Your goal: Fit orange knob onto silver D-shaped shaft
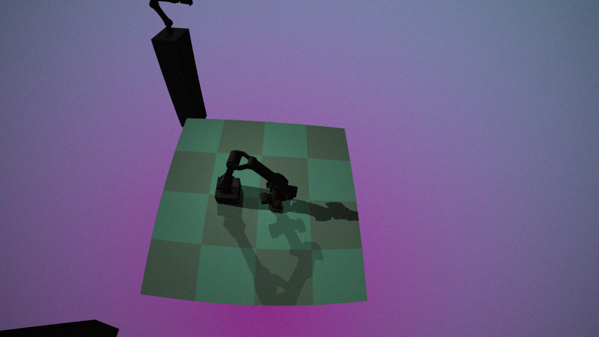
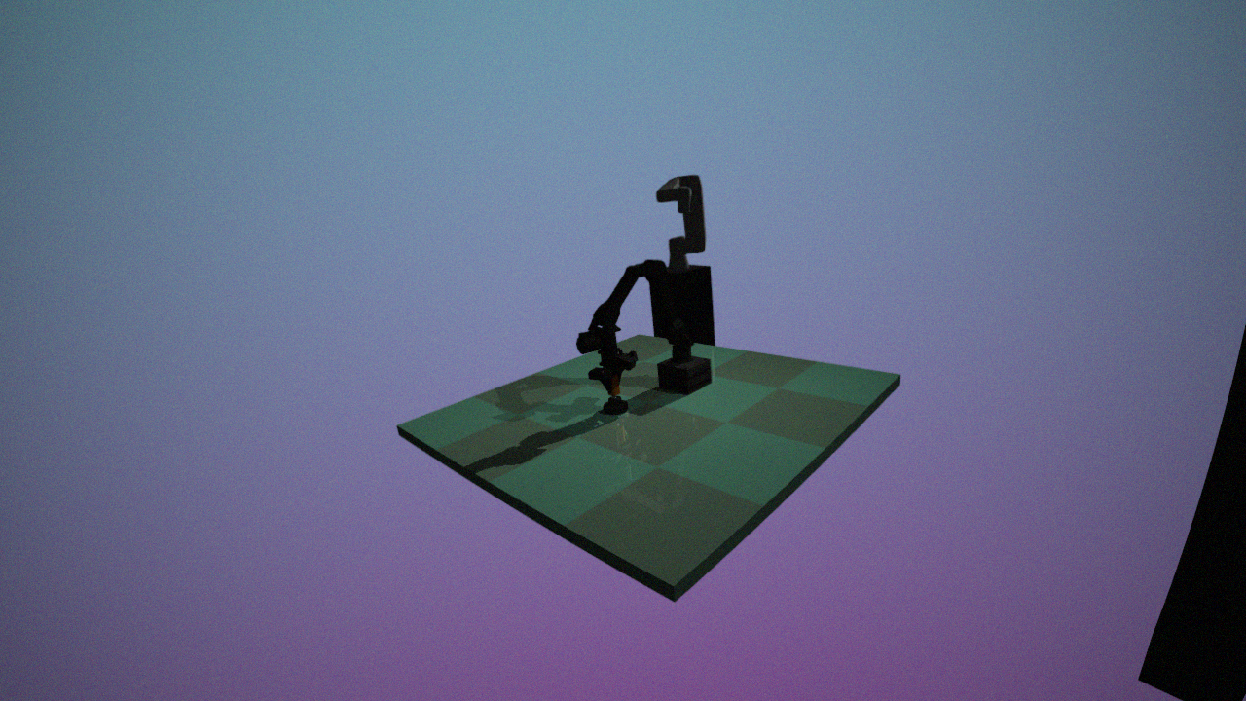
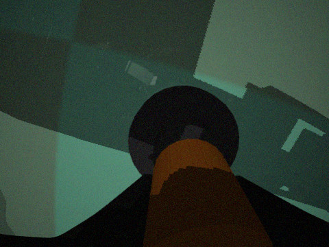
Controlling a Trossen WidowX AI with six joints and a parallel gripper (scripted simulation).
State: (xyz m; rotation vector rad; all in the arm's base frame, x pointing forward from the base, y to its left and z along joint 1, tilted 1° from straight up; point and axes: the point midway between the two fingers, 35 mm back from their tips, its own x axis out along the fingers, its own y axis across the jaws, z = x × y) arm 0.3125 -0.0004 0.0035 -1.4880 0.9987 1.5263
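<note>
Now: the orange knob 3 cm above my gripper tip. From my gripper tip the other things lie so: round pedestal 4 cm below.
</note>
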